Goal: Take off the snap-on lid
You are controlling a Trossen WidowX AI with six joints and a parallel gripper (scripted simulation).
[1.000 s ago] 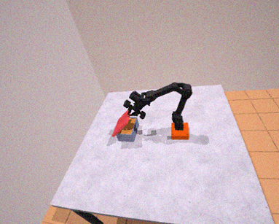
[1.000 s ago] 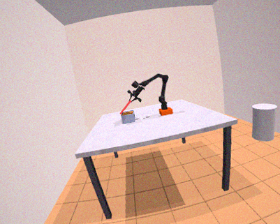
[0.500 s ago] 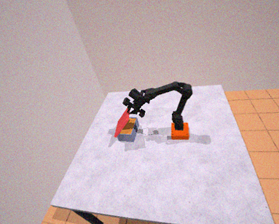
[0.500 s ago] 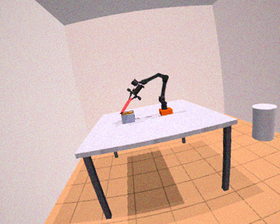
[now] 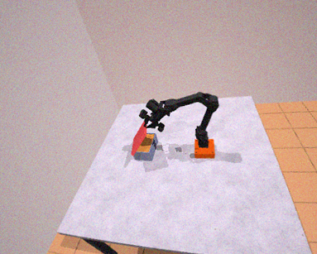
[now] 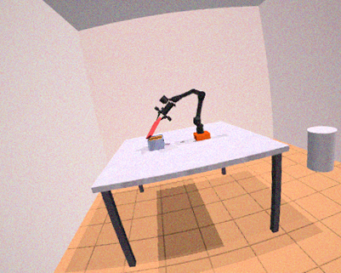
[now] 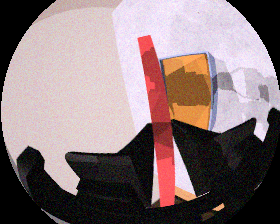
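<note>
Right now the lid is 5 cm ahead of my gripper tip, 4 cm to the left of it and 5 cm below it. Also, from my gripper tip: storage box: 5 cm ahead, 1 cm to the left, 19 cm below.
</note>
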